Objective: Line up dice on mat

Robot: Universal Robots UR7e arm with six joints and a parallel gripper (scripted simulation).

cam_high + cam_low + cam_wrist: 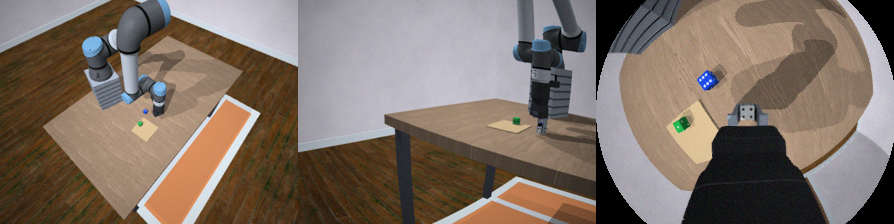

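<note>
Now: the tan mat 140 mm to the right of my hand and 20 mm below it. Also, from my hand: green die 40 mm behind, 140 mm to the right; then blue die 80 mm behind, 30 mm to the right, 10 mm below; then white die 10 mm below.
</note>
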